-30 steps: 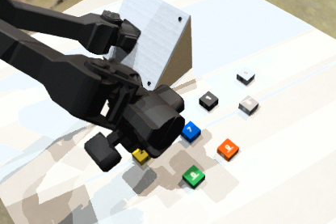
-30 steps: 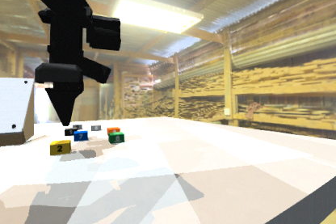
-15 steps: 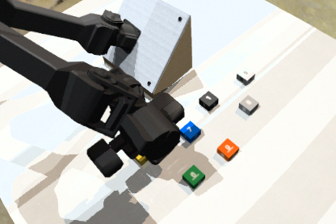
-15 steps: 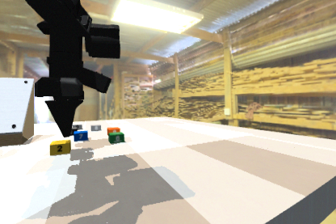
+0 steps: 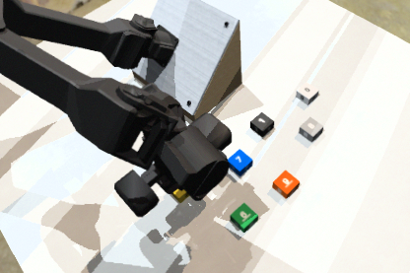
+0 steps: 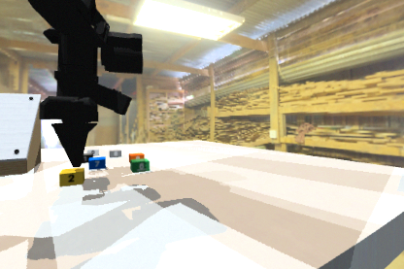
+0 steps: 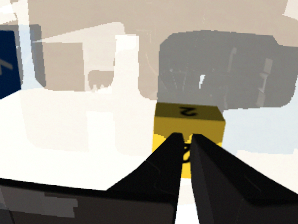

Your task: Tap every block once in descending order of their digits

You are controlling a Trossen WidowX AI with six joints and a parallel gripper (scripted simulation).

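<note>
Now: the yellow block 10 mm behind my gripper tip and 10 mm below it. Round my gripper tip: blue block (30 mm ahead, 110 mm to the left, 10 mm below); then green block (100 mm ahead, 40 mm to the left, 10 mm below); then orange block (110 mm ahead, 130 mm to the left, 10 mm below).
</note>
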